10 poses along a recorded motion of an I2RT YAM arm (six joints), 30 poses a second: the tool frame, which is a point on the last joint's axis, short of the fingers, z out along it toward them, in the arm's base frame.
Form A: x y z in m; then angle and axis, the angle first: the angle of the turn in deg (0 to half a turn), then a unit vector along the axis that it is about.
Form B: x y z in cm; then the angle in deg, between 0 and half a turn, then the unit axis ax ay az. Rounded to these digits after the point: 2 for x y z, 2 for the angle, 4 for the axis.
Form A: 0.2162 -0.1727 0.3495 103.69 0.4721 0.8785 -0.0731
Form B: 21.62 -17.27 34.95 103.69 0.4721 0.8785 -0.0731
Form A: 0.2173 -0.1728 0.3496 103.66 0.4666 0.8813 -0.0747
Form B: 21.73 -17.28 34.96 103.66 0.4666 0.8813 -0.0747
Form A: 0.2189 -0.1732 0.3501 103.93 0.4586 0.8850 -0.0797
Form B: 21.89 -17.32 35.01 103.93 0.4586 0.8850 -0.0797
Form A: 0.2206 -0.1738 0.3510 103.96 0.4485 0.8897 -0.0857
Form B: 22.06 -17.38 35.10 103.96 0.4485 0.8897 -0.0857
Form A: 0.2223 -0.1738 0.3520 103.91 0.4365 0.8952 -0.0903
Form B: 22.23 -17.38 35.20 103.91 0.4365 0.8952 -0.0903
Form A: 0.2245 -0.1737 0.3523 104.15 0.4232 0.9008 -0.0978
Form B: 22.45 -17.37 35.23 104.15 0.4232 0.9008 -0.0978
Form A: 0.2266 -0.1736 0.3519 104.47 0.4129 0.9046 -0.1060
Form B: 22.66 -17.36 35.19 104.47 0.4129 0.9046 -0.1060
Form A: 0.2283 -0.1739 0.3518 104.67 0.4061 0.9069 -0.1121
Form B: 22.83 -17.39 35.18 104.67 0.4061 0.9069 -0.1121
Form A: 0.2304 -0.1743 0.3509 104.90 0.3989 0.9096 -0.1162
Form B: 23.04 -17.43 35.09 104.90 0.3989 0.9096 -0.1162
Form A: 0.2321 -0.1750 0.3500 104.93 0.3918 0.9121 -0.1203
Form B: 23.21 -17.50 35.00 104.93 0.3918 0.9121 -0.1203
